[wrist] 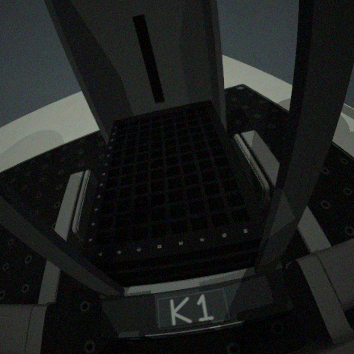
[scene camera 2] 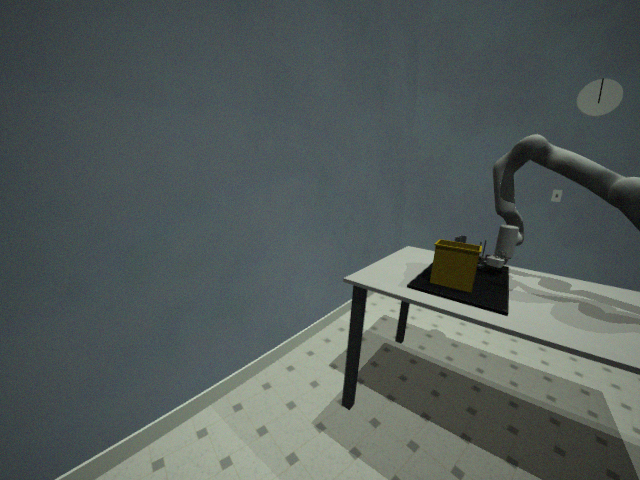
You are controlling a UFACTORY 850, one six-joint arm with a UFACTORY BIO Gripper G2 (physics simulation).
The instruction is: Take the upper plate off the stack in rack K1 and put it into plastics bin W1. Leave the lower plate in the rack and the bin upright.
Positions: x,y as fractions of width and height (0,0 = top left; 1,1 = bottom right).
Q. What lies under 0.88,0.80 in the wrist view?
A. My gripper.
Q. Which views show the yellow plastics bin W1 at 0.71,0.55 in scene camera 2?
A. Scene camera 2 only.
